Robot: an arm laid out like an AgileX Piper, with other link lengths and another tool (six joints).
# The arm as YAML. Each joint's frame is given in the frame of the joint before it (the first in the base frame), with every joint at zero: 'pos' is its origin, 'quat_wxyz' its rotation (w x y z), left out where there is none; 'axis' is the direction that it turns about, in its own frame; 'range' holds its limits. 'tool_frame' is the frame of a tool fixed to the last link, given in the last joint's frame.
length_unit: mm
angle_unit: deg
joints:
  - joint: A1
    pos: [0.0, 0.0, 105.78]
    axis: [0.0, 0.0, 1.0]
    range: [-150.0, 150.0]
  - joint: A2
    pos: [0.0, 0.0, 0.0]
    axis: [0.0, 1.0, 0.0]
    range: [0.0, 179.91]
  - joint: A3
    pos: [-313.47, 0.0, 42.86]
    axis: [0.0, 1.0, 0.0]
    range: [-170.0, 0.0]
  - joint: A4
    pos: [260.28, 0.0, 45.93]
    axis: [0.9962, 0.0, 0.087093]
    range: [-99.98, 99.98]
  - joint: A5
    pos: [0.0, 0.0, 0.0]
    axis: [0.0, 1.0, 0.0]
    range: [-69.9, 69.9]
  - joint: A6
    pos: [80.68, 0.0, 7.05]
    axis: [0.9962, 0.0, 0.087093]
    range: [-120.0, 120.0]
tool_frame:
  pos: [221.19, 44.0, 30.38]
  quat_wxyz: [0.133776, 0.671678, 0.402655, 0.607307]
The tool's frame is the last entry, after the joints.
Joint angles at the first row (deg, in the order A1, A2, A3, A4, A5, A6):
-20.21 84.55 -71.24 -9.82 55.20 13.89
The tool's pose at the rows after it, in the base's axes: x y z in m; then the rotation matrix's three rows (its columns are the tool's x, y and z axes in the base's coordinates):
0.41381 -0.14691 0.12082; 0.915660 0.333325 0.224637; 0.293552 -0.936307 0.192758; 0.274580 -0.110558 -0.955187
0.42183 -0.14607 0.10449; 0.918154 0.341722 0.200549; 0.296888 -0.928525 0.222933; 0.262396 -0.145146 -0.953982
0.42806 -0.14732 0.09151; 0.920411 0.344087 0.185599; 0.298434 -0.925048 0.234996; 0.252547 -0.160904 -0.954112
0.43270 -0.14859 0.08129; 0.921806 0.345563 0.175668; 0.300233 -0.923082 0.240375; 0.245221 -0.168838 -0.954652
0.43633 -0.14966 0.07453; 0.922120 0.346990 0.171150; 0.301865 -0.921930 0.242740; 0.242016 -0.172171 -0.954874
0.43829 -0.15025 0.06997; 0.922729 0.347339 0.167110; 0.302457 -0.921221 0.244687; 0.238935 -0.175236 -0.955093
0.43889 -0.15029 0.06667; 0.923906 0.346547 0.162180; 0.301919 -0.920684 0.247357; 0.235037 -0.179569 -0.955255
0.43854 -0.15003 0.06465; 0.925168 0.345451 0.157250; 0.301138 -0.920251 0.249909; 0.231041 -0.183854 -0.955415
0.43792 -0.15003 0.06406; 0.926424 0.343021 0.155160; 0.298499 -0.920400 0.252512; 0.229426 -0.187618 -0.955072
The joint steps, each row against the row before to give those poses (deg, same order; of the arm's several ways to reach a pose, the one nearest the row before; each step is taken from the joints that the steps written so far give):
-1.23 4.05 -1.58 3.47 -0.05 -3.18
-0.56 3.15 -0.99 1.76 -0.49 -1.71
-0.17 2.33 -0.48 0.51 -0.86 -0.55
-0.02 1.70 -0.19 0.12 -0.91 -0.20
0.00 1.14 -0.10 0.04 -0.77 -0.09
0.00 0.74 -0.09 0.02 -0.42 -0.05
0.00 0.50 -0.08 0.04 -0.08 -0.02
0.00 0.27 -0.06 0.05 0.12 -0.01
-0.09 0.08 -0.07 0.11 0.20 -0.02

